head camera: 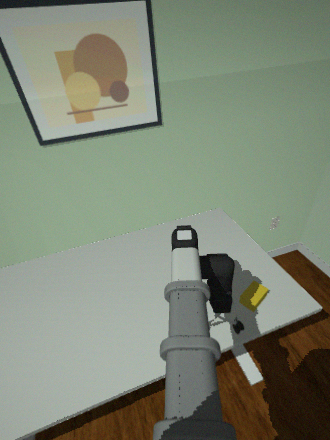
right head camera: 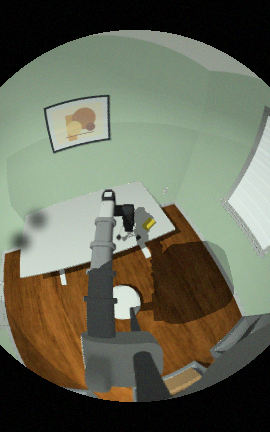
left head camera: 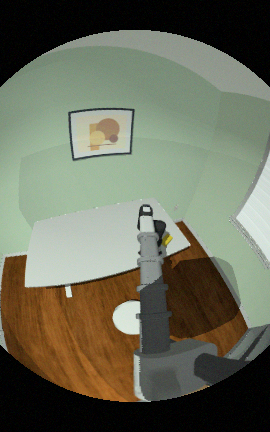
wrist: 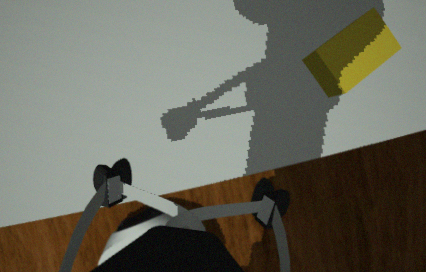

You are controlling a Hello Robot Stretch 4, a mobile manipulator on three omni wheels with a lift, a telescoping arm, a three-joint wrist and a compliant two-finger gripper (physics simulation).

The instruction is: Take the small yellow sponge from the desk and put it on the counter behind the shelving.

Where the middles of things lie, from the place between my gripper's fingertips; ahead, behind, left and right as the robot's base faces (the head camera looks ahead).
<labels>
I see my gripper 18 cm to the left of the small yellow sponge [wrist: 338, 65], 18 cm short of it and 7 cm above it. Also, from my hand: framed picture [head camera: 78, 76] 68 cm above, 67 cm ahead, 43 cm to the left.
</labels>
